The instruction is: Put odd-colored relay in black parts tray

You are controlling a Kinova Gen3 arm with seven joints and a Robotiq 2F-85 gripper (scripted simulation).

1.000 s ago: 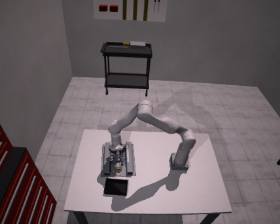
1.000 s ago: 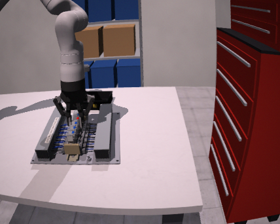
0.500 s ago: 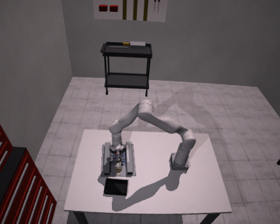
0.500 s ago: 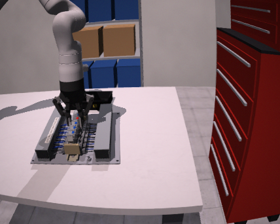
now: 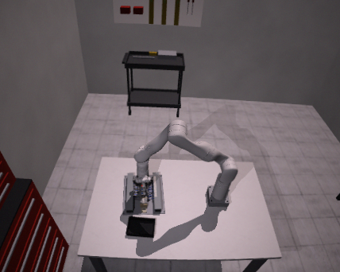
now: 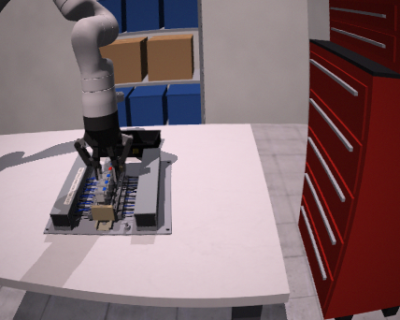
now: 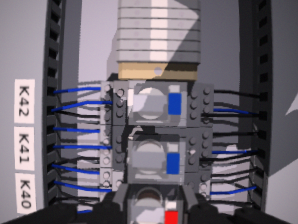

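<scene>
The red-button relay is 10 mm below my hand. Round my hand: black parts tray (40 mm ahead, 270 mm to the left, 40 mm below).
</scene>
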